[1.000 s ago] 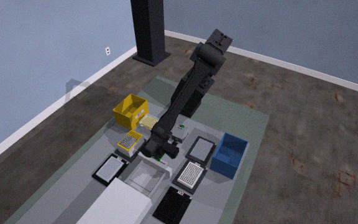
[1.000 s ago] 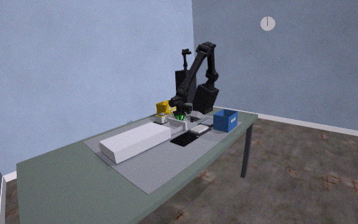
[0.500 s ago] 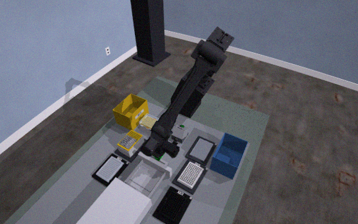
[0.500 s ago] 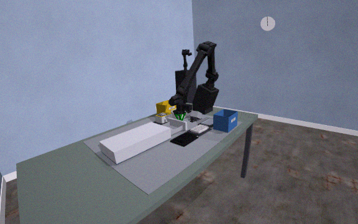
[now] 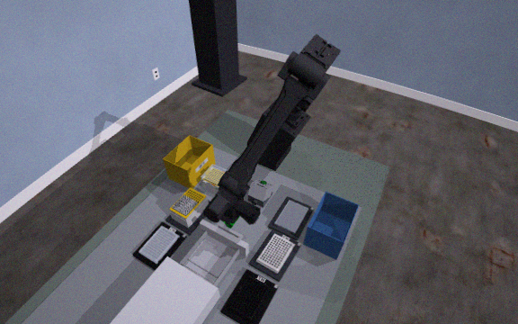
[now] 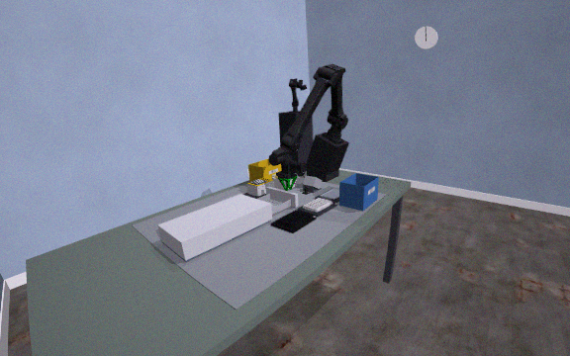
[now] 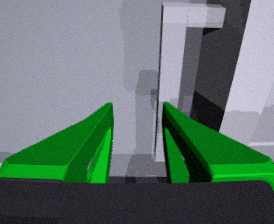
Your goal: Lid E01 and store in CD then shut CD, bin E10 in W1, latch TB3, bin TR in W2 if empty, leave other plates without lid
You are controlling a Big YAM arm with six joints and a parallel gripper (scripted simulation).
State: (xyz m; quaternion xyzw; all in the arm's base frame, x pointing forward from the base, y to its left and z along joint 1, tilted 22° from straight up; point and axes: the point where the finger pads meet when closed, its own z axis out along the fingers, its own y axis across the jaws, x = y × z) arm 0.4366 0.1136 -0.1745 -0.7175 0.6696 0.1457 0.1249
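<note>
Now: hand 180 mm past the plate lid, 150 mm to the right of it and 50 mm above it. The rest, counted from my hand: tip rack TR (200 mm to the right, 20 mm ahead, 10 mm below); then white assay plate (180 mm to the left, 40 mm below, 10 mm behind); then cooler drawer (170 mm ahead, 40 mm below, 10 mm to the left).
</note>
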